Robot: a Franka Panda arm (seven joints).
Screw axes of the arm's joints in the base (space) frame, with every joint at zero. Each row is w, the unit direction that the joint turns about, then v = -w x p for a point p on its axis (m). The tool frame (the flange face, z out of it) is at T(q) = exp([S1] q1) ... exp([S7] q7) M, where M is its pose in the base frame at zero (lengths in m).
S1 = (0, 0, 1, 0, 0, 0)
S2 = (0, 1, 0, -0.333, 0, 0)
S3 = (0, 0, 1, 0, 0, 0)
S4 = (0, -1, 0, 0.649, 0, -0.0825)
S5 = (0, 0, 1, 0, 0, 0)
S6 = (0, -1, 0, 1.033, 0, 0)
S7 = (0, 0, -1, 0, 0.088, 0)
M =
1 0 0 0.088
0 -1 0 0
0 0 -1 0.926
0 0 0 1
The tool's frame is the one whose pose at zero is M.
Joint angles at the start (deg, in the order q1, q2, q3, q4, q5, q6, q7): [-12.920, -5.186, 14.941, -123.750, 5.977, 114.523, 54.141]
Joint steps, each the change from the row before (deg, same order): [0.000, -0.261, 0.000, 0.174, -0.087, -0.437, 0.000]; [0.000, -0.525, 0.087, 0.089, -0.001, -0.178, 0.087]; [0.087, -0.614, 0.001, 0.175, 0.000, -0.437, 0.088]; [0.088, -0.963, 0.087, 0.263, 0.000, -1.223, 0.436]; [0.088, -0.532, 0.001, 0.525, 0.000, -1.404, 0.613]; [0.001, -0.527, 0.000, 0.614, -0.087, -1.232, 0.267]
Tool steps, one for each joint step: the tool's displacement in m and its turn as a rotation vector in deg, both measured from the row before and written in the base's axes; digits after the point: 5 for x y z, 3 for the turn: [-0.00062, 0.00012, 0.00301, -0.122, 0.006, 0.075]; [-0.00096, 0.00104, 0.00494, -0.127, -0.415, 0.014]; [-0.00137, 0.00115, 0.00603, -0.131, -0.332, 0.033]; [-0.00341, 0.00221, 0.00854, -0.231, 0.048, -0.178]; [-0.00208, 0.00138, 0.00676, -0.130, 0.394, -0.422]; [-0.00152, 0.00054, 0.00768, -0.187, 0.116, -0.138]
